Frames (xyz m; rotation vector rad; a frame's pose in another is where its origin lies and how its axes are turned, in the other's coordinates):
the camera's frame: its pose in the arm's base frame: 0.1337 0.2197 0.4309 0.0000 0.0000 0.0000
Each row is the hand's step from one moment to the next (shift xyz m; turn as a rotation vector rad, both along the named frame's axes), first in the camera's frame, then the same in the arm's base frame.
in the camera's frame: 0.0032 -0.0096 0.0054 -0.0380 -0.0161 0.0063
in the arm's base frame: 0.0032 -0.0096 0.0054 -0.0380 -0.0161 0.0063
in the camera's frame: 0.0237 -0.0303 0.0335 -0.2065 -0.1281 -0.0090
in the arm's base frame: 0.0237 -0.0303 0.0335 -0.2065 -0.1281 -0.0090
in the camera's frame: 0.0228 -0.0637 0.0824 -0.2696 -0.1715 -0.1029
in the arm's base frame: 0.0228 -0.0637 0.0824 -0.2696 -0.1715 -0.1029
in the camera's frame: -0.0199 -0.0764 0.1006 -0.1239 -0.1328 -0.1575
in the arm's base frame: -0.0199 -0.0764 0.1006 -0.1239 -0.1328 -0.1575
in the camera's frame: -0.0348 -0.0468 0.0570 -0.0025 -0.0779 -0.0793
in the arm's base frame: -0.0348 -0.0468 0.0570 -0.0025 -0.0779 -0.0793
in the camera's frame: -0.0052 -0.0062 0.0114 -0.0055 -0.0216 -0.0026
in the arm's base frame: -0.0052 -0.0062 0.0114 -0.0055 -0.0216 -0.0026
